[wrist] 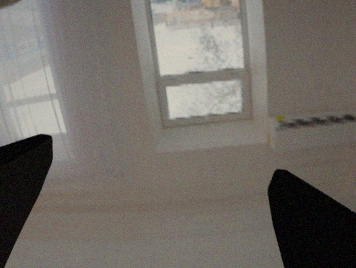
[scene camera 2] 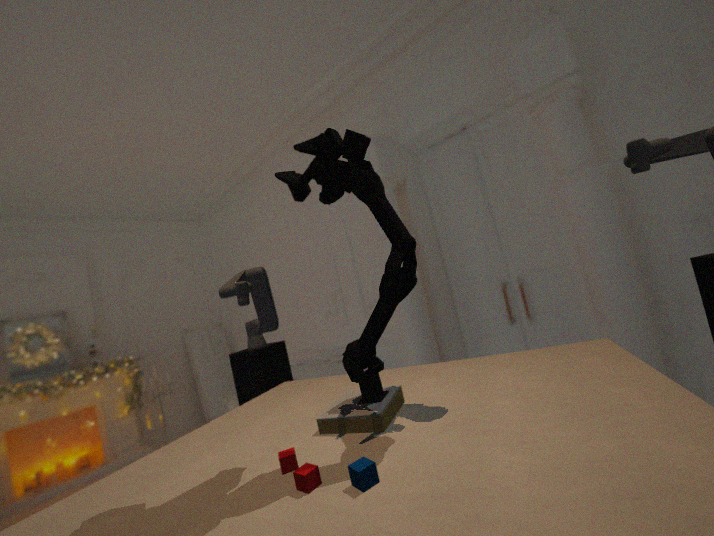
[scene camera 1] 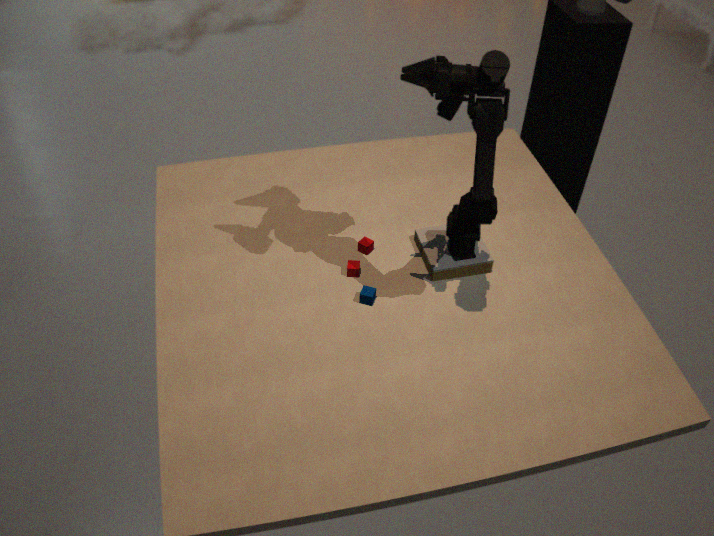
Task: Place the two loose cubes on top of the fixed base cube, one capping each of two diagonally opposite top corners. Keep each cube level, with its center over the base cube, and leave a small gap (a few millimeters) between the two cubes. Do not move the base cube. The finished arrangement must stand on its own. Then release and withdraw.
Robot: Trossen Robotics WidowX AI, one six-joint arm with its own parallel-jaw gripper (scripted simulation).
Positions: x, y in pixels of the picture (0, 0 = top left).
Labels:
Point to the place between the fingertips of the gripper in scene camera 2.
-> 284, 161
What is the gripper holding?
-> Nothing.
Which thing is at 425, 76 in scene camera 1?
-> The gripper.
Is the gripper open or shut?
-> Open.

